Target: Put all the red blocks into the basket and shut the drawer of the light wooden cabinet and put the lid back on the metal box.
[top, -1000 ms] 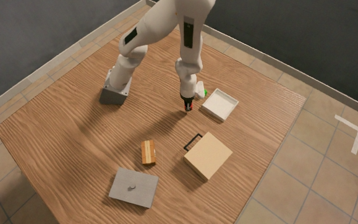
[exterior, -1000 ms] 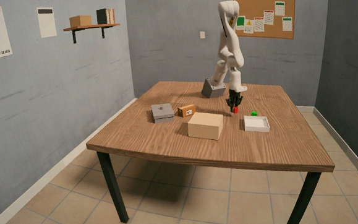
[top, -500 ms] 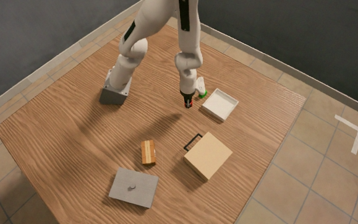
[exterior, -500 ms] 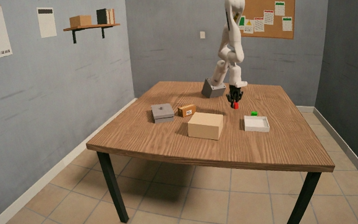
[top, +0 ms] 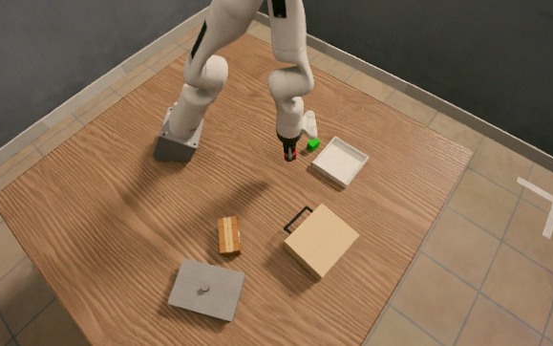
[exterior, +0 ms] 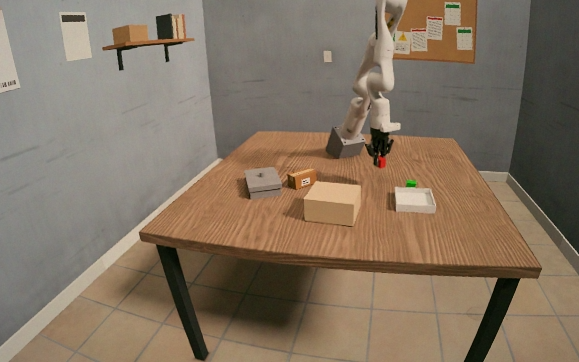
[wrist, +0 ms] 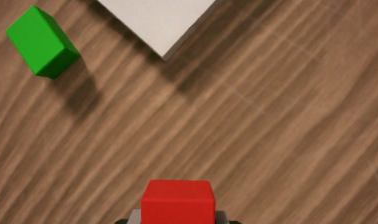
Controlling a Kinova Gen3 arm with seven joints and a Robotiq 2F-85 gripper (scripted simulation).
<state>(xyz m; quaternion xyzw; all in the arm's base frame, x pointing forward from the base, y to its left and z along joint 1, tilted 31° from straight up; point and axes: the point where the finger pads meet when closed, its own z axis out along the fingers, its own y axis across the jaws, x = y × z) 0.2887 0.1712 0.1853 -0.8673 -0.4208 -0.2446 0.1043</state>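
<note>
Now: the white basket 90 mm ahead of my hand, 170 mm to the left of it and 100 mm below it. From my hand the other things lie so: green block 30 mm behind, 130 mm to the left, 100 mm below; then light wooden cabinet 270 mm ahead, 90 mm to the right, 80 mm below; then brown cardboard box 90 mm ahead, 300 mm to the right, 80 mm below.
</note>
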